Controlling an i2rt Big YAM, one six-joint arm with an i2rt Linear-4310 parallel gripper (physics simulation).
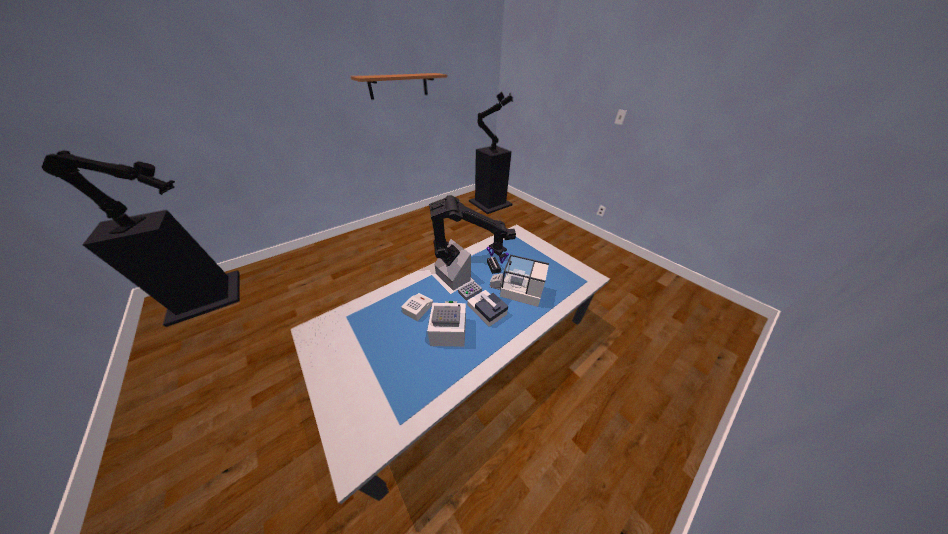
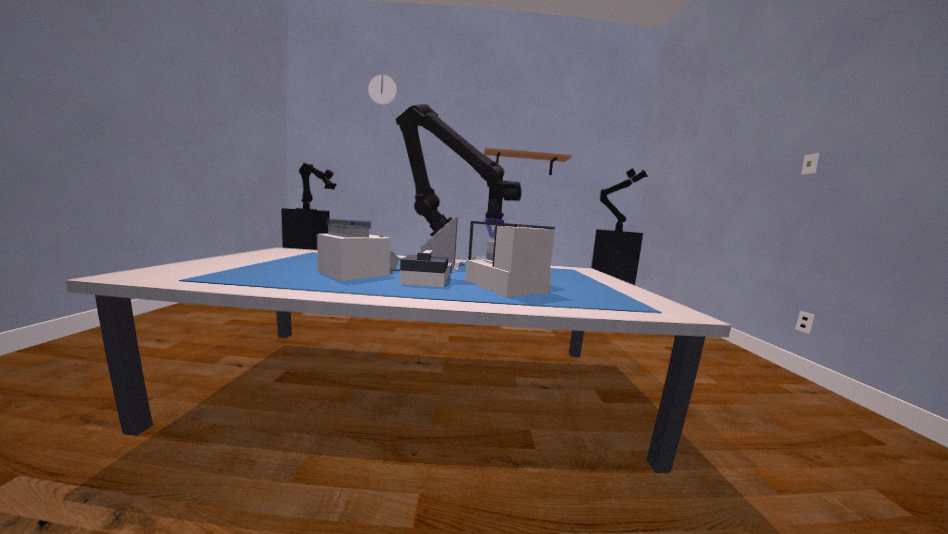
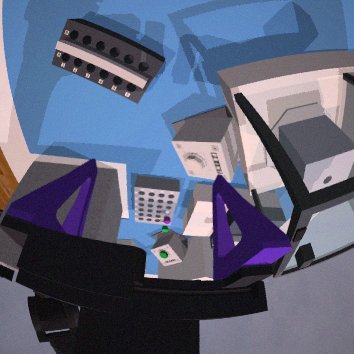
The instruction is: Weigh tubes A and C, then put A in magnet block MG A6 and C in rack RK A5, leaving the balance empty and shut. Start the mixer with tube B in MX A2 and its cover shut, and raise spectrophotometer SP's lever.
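Frame: origin at the arm's base, x left, y ahead, z down, level; centimetres.
Where they show: gripper, fingertip midpoint: (image 1: 496,259) (image 2: 492,237) (image 3: 155,171); arm's base, origin of the base link: (image 1: 451,255) (image 2: 442,228).
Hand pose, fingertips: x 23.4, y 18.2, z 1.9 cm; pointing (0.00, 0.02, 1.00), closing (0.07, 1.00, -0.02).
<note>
Things, the pixels of their top centre, and the offset from my fingertips. "pt": a spot on its surface instead. Level surfaces: height alone.
- dark magnet block, middle of its top: (image 3: 98,61) (image 1: 494,261) dx +5.2, dy -8.3, dz +10.3 cm
- balance, middle of its top: (image 2: 502,220) (image 1: 519,264) dx +2.6, dy +17.2, dz -7.2 cm
- purple-capped tube, middle of its top: (image 3: 166,221) dx -23.3, dy +5.0, dz +9.7 cm
- small dial device, surface spot: (image 3: 202,150) pt dx -2.9, dy +5.7, dz +8.1 cm
- dark-topped instrument, middle of its top: (image 3: 235,245) (image 2: 427,250) (image 1: 487,298) dx -22.4, dy +19.8, dz +4.9 cm
- white box with a holed block, middle of its top: (image 3: 188,300) (image 2: 365,220) (image 1: 447,303) dx -46.3, dy +16.3, dz -3.9 cm
- white keypad-like box, middle of its top: (image 1: 416,301) dx -55.6, dy -4.3, dz +8.1 cm
- blue mat, its level: dz +15.1 cm
My gripper (image 1: 497,257) (image 2: 492,229) (image 3: 155,171) is open and empty, above the table beside the balance. The dark magnet block (image 1: 493,265) (image 3: 110,59) shows two rows of round holes, with no tube visible. The balance (image 1: 524,281) (image 2: 524,262) (image 3: 240,82) has glass panels in black frames; a grey holder (image 3: 310,142) inside shows a dark hole. I cannot tell how its door stands. The tube rack (image 1: 470,289) (image 3: 156,200) holds a purple-capped tube (image 3: 167,220); other caps are too small to identify. Tube letters, the mixer's state and the lever's position are unreadable.
A small dial device (image 1: 496,280) (image 3: 202,150) stands between magnet block and balance. A dark-topped instrument (image 1: 490,307) (image 2: 424,268), a white box with a holed block (image 1: 446,328) (image 2: 353,255) and a white keypad-like box (image 1: 415,305) share the blue mat (image 1: 404,391).
</note>
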